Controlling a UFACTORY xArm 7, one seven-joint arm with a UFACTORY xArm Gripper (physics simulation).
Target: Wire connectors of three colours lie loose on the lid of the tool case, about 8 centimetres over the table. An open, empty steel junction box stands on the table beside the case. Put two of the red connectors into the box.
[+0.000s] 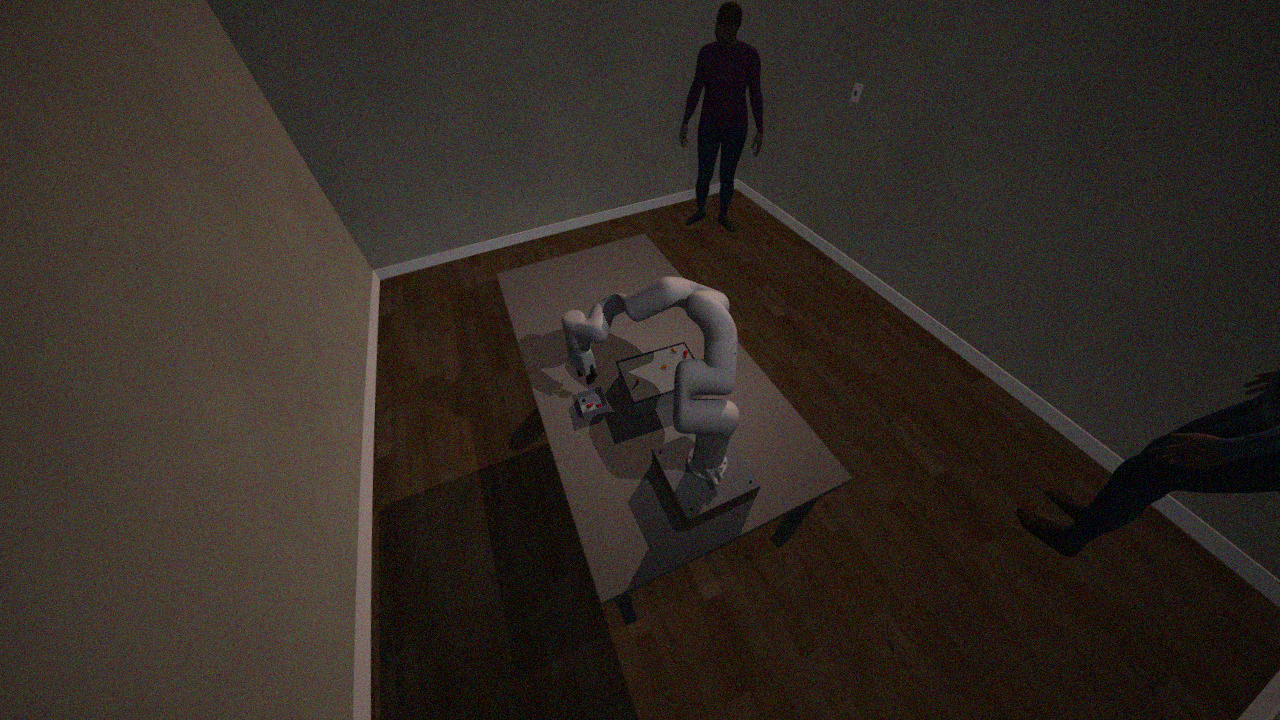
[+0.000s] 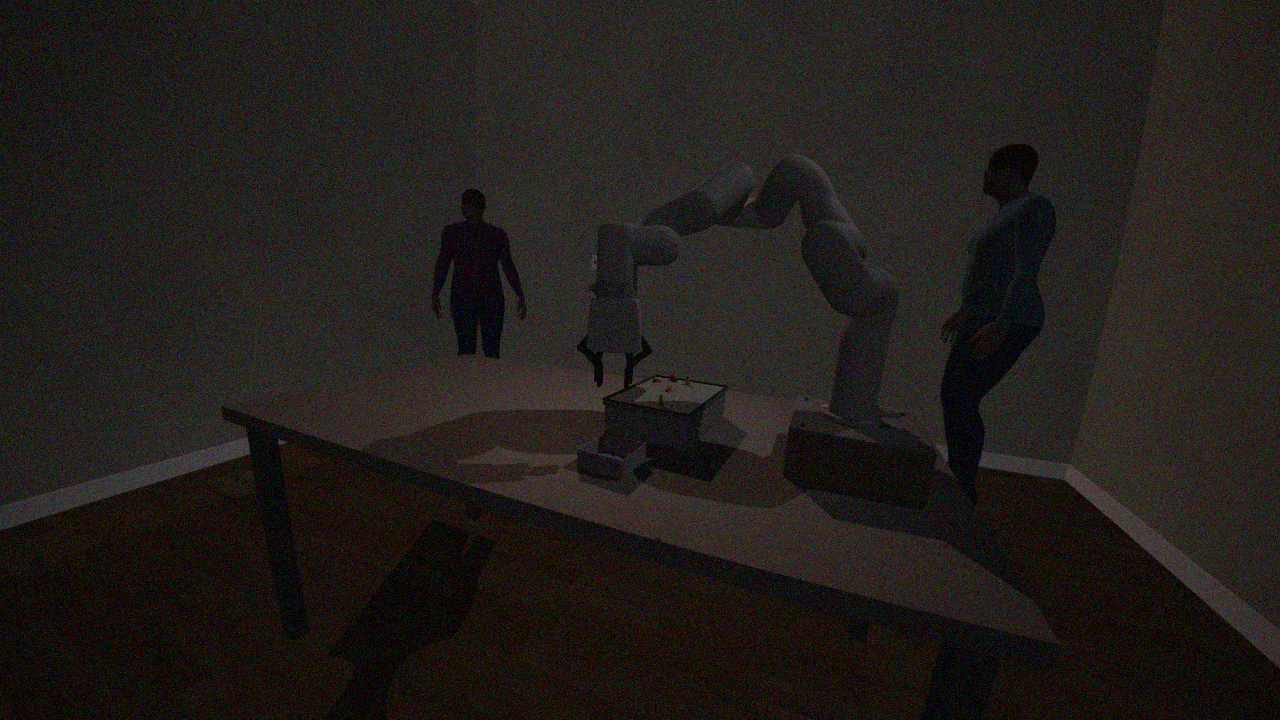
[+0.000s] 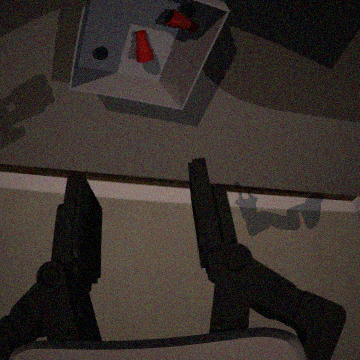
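Note:
The open steel junction box stands on the table beside the tool case. One red connector lies on the box floor near its middle, and a second red connector lies inside near a side wall. My gripper is partly open, with nothing between the fingers, and hangs above the box, apart from it. The tool case has several small connectors on its lid. A red one lies towards the far side. Some lid colours are hard to tell in the dim light.
The arm's base stands on a block at one end of the table. One person stands beyond the table. Another person stands on the arm base's side. The light is dim.

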